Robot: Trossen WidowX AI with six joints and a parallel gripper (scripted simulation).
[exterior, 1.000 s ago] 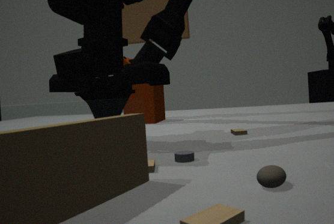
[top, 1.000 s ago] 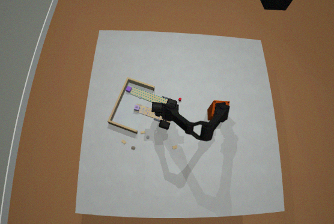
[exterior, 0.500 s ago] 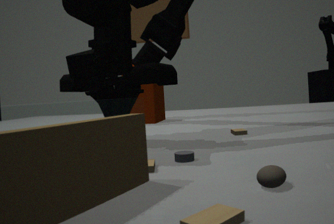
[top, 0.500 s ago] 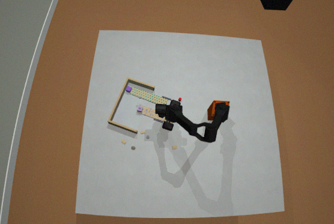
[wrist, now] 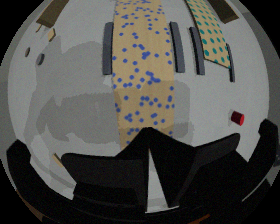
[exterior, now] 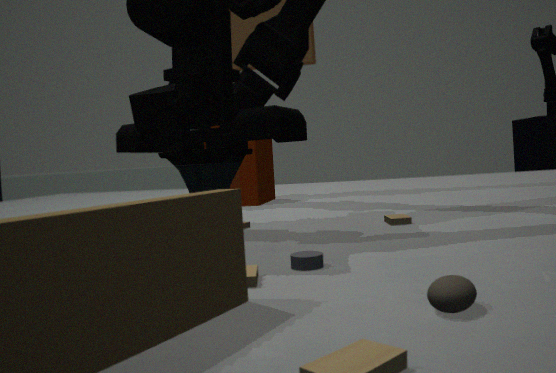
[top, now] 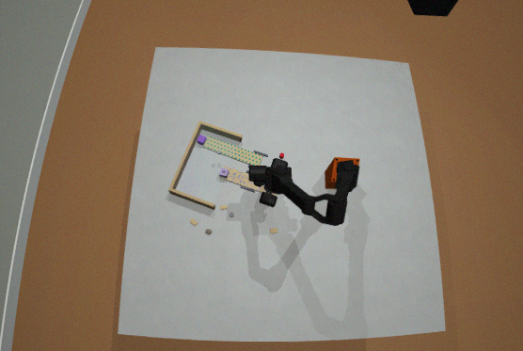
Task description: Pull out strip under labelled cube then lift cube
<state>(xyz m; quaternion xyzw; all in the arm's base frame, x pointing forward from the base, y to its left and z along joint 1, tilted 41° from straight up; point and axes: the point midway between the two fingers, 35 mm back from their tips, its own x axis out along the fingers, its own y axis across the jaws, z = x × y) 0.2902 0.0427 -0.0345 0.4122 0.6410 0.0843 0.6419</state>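
Right now the small red ball is 60 mm behind my gripper tip, 130 mm to the right of it and 10 mm above it. From my gripper tip the other things lie so: brown pebble (270 mm ahead, 150 mm to the left); grey disc (170 mm ahead, 90 mm to the left).
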